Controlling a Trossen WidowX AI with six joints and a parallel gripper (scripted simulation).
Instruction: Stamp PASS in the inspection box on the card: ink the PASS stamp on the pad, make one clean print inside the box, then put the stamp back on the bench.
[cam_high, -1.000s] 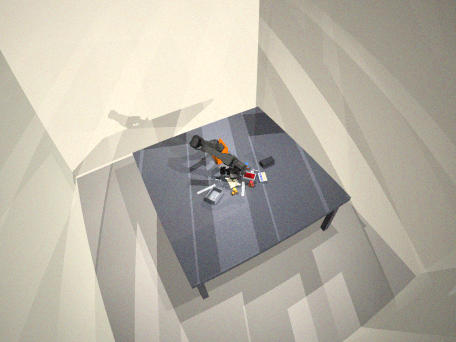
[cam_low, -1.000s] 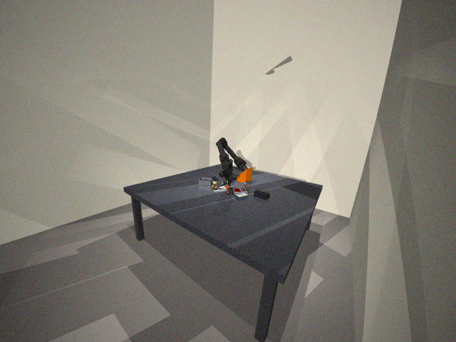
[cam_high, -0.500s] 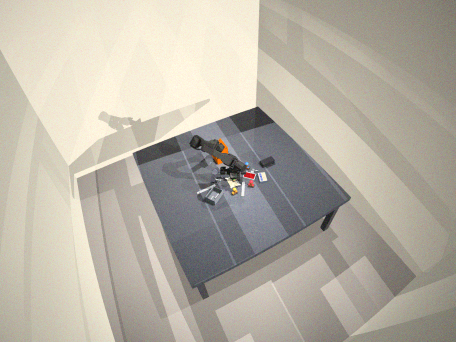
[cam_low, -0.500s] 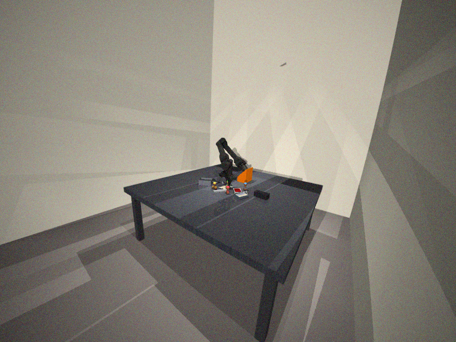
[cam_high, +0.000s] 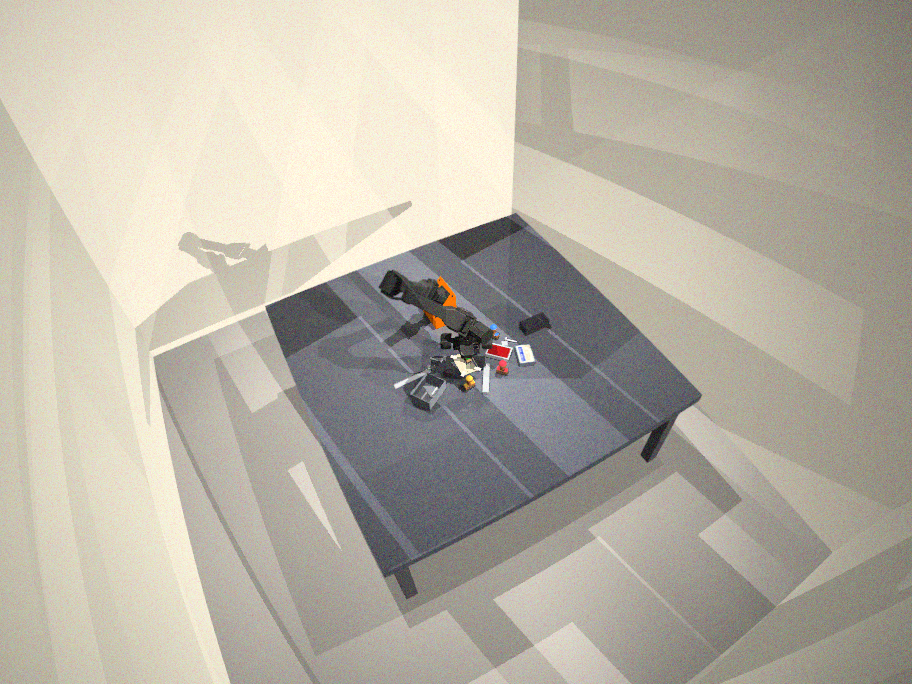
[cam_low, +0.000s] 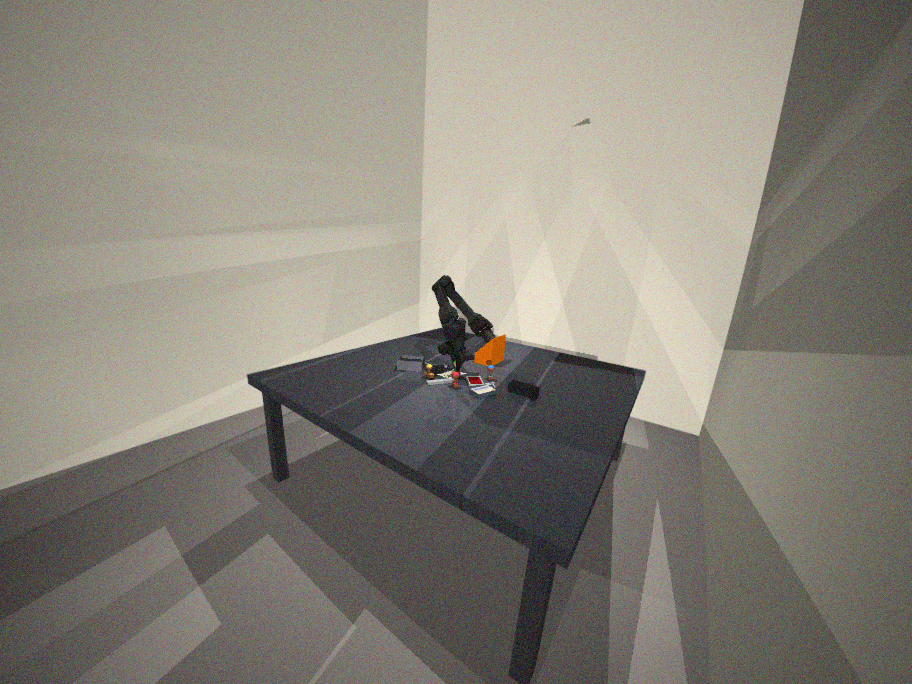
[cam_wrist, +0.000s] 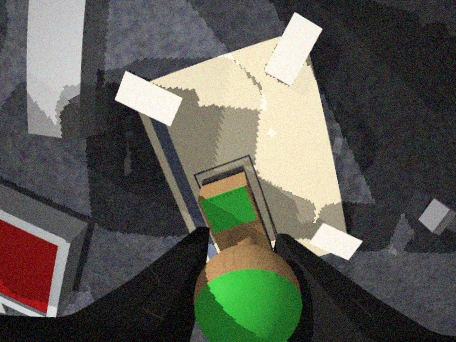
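The green-topped PASS stamp is right at my gripper tip. Also, from my gripper tip: grey bar (12 cm ahead, 1 cm to the left, 2 cm below); red ink pad (4 cm ahead, 12 cm to the left, 2 cm below); cream card (1 cm ahead, 1 cm to the right, 2 cm below).
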